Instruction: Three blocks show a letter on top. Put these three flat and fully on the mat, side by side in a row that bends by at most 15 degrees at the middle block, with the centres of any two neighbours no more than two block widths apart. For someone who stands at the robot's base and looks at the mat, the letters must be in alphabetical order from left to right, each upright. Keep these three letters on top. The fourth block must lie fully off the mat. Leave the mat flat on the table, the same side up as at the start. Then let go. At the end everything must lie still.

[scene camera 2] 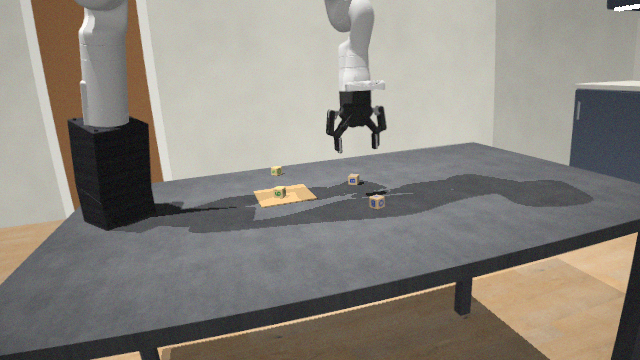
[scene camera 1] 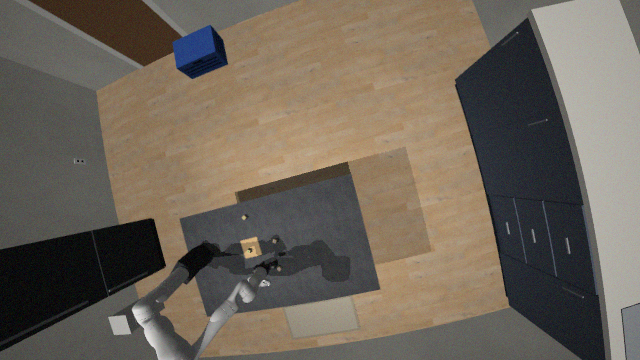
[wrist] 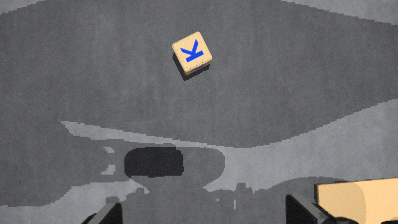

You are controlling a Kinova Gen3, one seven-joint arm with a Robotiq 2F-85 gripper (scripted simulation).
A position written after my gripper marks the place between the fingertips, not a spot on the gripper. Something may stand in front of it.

Note:
I see my gripper (scene camera 2: 357,150) and a mat (scene camera 2: 297,193).

